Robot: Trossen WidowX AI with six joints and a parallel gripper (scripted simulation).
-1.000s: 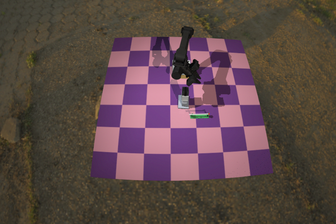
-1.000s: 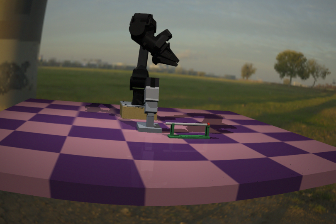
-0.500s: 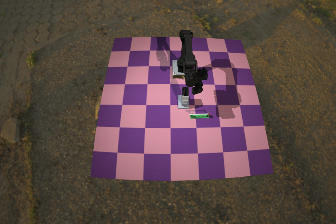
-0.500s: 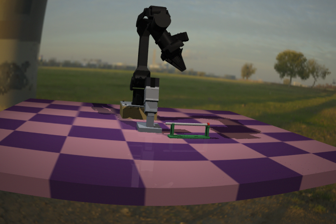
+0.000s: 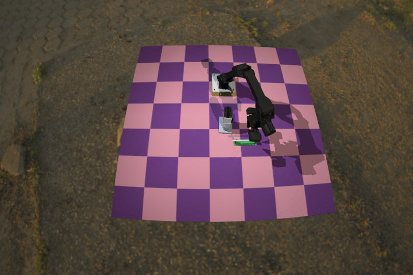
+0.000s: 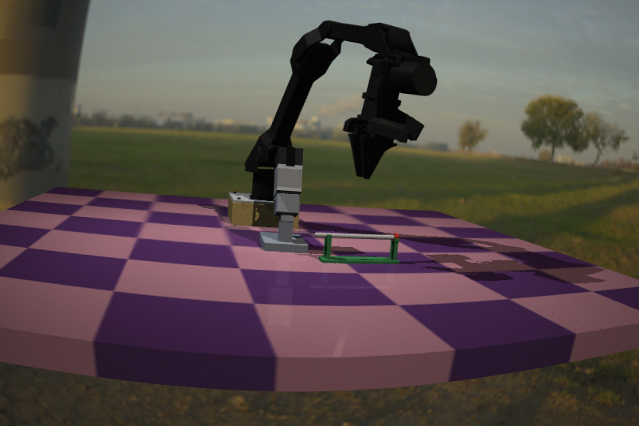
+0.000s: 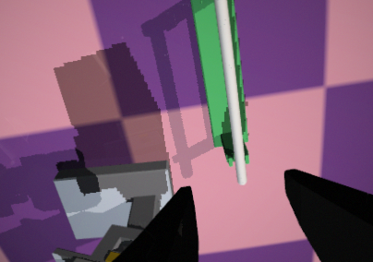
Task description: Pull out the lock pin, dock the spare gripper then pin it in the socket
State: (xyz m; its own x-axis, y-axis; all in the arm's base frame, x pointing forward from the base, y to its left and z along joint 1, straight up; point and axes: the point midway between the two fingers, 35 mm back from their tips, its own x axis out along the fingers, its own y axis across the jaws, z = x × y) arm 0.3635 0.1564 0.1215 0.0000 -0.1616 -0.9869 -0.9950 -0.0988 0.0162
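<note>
Now: gripper tip 10 mm short of the green rack, 10 mm to the right of it and 120 mm above it. The rest, counted from my gripper tip: spare gripper (90 mm behind, 120 mm to the right, 20 mm below); grey mount (80 mm behind, 120 mm to the right, 90 mm below).
</note>
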